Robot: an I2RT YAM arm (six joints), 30 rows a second.
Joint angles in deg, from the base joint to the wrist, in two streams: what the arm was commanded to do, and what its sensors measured. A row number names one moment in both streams.
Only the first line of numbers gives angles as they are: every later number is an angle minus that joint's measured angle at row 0.
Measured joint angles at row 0: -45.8 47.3 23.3 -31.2 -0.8 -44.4
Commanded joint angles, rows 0 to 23: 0.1 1.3 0.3 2.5 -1.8 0.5; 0.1 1.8 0.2 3.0 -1.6 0.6; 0.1 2.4 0.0 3.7 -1.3 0.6; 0.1 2.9 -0.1 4.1 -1.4 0.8; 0.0 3.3 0.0 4.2 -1.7 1.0; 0.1 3.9 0.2 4.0 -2.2 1.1; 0.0 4.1 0.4 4.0 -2.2 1.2; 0.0 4.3 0.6 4.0 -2.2 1.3; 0.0 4.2 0.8 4.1 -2.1 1.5; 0.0 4.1 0.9 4.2 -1.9 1.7; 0.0 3.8 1.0 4.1 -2.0 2.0; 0.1 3.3 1.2 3.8 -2.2 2.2; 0.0 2.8 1.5 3.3 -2.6 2.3; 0.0 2.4 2.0 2.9 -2.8 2.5; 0.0 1.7 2.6 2.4 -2.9 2.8; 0.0 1.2 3.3 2.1 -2.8 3.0; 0.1 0.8 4.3 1.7 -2.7 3.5; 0.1 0.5 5.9 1.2 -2.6 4.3; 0.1 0.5 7.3 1.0 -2.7 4.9; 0.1 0.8 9.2 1.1 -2.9 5.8; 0.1 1.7 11.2 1.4 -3.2 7.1; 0.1 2.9 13.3 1.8 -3.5 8.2; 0.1 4.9 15.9 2.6 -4.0 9.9; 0.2 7.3 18.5 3.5 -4.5 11.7
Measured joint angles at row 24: 0.0 3.7 13.6 1.3 -2.6 6.5
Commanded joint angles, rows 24 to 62: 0.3 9.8 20.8 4.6 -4.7 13.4; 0.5 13.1 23.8 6.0 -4.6 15.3; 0.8 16.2 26.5 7.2 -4.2 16.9; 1.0 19.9 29.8 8.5 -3.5 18.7; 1.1 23.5 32.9 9.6 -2.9 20.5; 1.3 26.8 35.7 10.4 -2.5 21.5; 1.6 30.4 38.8 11.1 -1.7 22.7; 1.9 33.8 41.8 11.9 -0.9 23.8; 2.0 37.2 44.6 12.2 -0.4 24.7; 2.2 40.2 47.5 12.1 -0.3 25.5; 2.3 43.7 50.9 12.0 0.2 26.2; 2.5 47.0 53.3 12.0 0.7 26.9; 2.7 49.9 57.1 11.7 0.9 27.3; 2.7 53.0 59.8 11.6 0.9 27.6; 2.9 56.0 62.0 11.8 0.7 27.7; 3.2 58.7 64.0 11.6 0.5 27.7; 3.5 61.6 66.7 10.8 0.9 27.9; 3.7 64.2 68.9 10.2 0.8 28.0; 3.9 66.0 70.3 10.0 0.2 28.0; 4.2 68.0 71.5 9.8 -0.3 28.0; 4.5 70.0 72.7 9.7 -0.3 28.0; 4.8 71.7 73.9 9.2 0.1 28.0; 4.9 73.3 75.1 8.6 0.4 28.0; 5.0 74.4 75.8 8.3 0.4 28.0; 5.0 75.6 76.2 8.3 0.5 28.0; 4.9 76.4 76.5 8.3 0.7 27.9; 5.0 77.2 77.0 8.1 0.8 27.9; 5.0 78.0 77.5 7.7 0.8 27.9; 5.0 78.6 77.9 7.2 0.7 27.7; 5.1 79.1 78.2 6.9 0.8 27.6; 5.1 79.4 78.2 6.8 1.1 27.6; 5.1 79.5 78.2 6.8 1.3 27.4; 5.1 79.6 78.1 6.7 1.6 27.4; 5.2 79.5 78.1 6.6 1.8 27.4; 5.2 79.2 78.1 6.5 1.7 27.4; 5.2 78.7 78.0 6.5 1.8 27.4; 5.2 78.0 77.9 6.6 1.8 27.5; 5.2 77.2 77.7 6.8 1.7 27.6; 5.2 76.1 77.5 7.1 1.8 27.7
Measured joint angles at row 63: 5.0 78.8 77.3 7.0 1.3 27.5
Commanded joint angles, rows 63 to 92: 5.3 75.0 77.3 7.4 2.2 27.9; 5.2 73.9 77.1 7.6 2.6 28.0; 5.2 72.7 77.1 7.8 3.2 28.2; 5.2 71.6 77.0 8.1 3.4 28.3; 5.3 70.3 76.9 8.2 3.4 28.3; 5.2 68.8 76.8 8.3 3.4 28.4; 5.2 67.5 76.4 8.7 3.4 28.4; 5.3 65.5 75.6 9.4 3.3 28.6; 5.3 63.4 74.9 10.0 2.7 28.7; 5.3 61.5 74.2 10.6 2.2 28.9; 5.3 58.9 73.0 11.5 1.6 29.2; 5.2 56.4 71.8 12.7 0.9 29.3; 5.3 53.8 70.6 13.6 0.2 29.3; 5.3 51.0 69.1 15.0 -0.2 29.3; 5.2 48.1 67.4 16.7 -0.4 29.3; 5.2 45.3 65.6 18.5 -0.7 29.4; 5.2 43.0 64.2 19.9 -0.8 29.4; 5.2 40.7 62.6 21.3 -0.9 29.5; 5.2 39.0 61.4 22.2 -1.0 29.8; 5.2 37.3 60.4 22.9 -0.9 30.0; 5.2 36.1 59.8 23.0 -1.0 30.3; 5.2 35.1 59.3 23.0 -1.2 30.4; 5.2 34.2 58.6 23.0 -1.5 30.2; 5.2 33.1 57.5 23.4 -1.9 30.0; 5.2 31.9 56.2 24.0 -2.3 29.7; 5.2 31.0 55.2 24.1 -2.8 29.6; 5.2 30.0 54.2 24.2 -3.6 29.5; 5.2 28.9 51.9 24.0 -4.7 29.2; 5.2 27.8 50.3 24.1 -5.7 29.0; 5.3 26.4 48.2 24.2 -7.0 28.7
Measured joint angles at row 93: 5.3 27.8 52.5 29.1 -3.5 29.4
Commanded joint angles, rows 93 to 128: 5.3 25.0 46.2 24.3 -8.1 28.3; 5.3 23.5 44.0 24.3 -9.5 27.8; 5.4 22.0 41.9 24.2 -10.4 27.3; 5.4 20.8 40.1 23.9 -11.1 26.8; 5.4 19.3 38.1 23.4 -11.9 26.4; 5.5 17.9 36.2 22.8 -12.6 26.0; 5.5 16.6 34.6 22.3 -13.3 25.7; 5.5 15.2 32.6 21.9 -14.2 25.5; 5.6 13.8 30.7 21.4 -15.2 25.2; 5.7 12.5 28.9 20.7 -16.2 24.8; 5.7 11.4 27.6 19.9 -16.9 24.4; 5.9 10.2 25.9 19.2 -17.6 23.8; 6.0 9.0 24.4 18.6 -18.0 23.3; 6.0 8.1 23.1 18.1 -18.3 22.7; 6.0 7.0 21.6 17.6 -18.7 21.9; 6.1 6.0 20.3 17.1 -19.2 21.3; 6.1 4.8 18.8 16.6 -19.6 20.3; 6.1 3.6 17.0 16.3 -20.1 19.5; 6.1 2.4 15.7 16.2 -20.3 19.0; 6.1 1.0 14.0 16.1 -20.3 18.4; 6.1 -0.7 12.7 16.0 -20.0 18.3; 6.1 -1.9 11.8 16.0 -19.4 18.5; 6.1 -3.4 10.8 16.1 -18.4 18.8; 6.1 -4.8 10.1 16.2 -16.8 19.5; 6.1 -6.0 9.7 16.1 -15.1 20.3; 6.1 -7.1 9.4 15.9 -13.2 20.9; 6.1 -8.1 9.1 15.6 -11.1 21.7; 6.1 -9.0 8.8 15.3 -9.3 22.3; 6.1 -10.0 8.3 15.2 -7.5 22.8; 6.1 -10.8 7.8 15.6 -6.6 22.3; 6.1 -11.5 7.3 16.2 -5.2 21.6; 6.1 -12.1 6.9 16.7 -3.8 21.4; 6.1 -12.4 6.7 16.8 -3.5 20.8; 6.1 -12.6 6.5 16.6 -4.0 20.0; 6.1 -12.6 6.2 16.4 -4.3 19.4; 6.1 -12.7 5.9 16.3 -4.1 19.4
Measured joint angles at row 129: 6.1 -12.4 6.6 15.1 -6.4 20.7
